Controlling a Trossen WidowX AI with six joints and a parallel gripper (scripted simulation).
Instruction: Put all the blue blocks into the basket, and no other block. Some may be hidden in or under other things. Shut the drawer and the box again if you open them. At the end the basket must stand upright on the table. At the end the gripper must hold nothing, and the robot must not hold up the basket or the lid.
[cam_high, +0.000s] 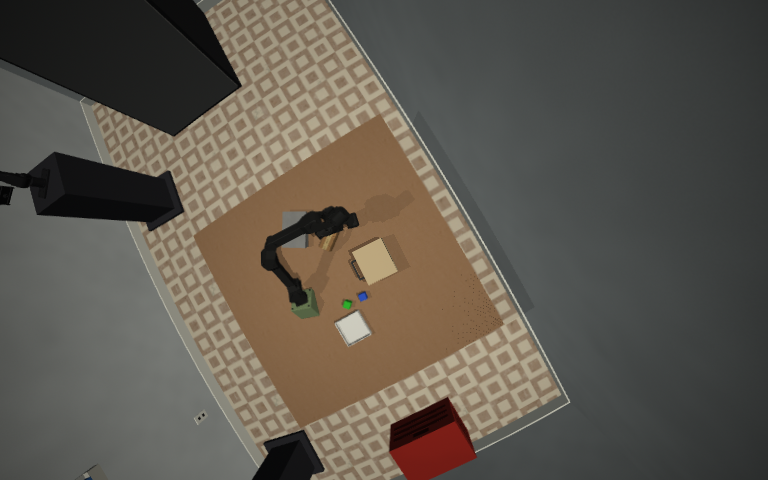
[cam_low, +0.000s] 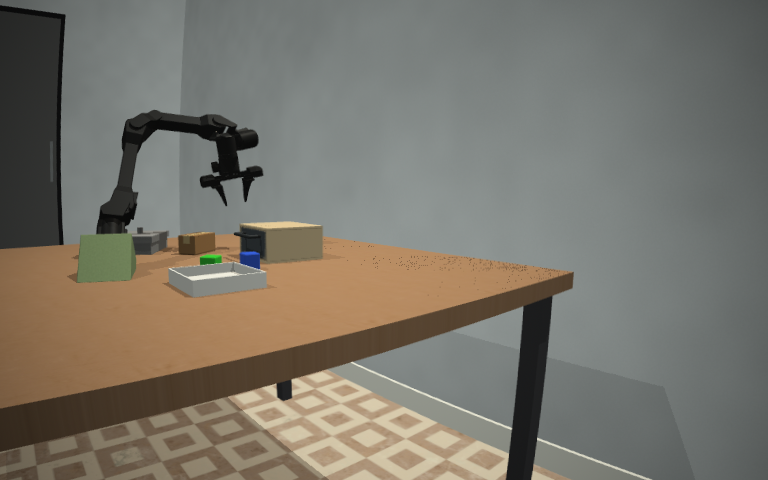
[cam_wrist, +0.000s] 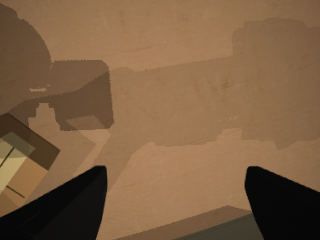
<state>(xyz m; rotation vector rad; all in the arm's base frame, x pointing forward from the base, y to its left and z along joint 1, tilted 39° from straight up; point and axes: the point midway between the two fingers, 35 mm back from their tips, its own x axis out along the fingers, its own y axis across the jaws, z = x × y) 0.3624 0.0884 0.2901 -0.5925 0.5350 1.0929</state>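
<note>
Now: the white basket 21 cm behind my hand, 50 cm to the right of it and 16 cm below it. The rest, counted from my hand: brown box (12 cm behind, 2 cm to the right, 13 cm below); grey lidded box (27 cm behind, 10 cm to the left, 12 cm below); tan drawer unit (6 cm ahead, 22 cm to the right, 13 cm below).
</note>
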